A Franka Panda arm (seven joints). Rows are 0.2 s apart.
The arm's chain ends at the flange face. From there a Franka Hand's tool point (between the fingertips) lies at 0.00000 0.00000 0.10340 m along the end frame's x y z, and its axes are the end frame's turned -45 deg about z.
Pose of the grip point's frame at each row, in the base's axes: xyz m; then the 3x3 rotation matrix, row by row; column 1 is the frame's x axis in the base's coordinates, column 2 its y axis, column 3 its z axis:
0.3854 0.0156 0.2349; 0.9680 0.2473 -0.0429; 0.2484 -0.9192 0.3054; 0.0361 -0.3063 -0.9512
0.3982 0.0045 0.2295; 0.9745 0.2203 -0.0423; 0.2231 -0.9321 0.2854; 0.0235 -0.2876 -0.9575
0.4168 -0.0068 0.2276; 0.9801 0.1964 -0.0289; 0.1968 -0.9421 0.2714; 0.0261 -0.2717 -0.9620
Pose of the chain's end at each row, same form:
0.3898 -0.0160 0.3333; 0.8593 -0.5096 -0.0429; -0.4743 -0.8256 0.3054; -0.1911 -0.2421 -0.9512
0.4026 -0.0250 0.3285; 0.8449 -0.5333 -0.0423; -0.5013 -0.8168 0.2854; -0.1867 -0.2200 -0.9575
0.4198 -0.0349 0.3271; 0.8319 -0.5542 -0.0289; -0.5270 -0.8053 0.2714; -0.1737 -0.2106 -0.9620

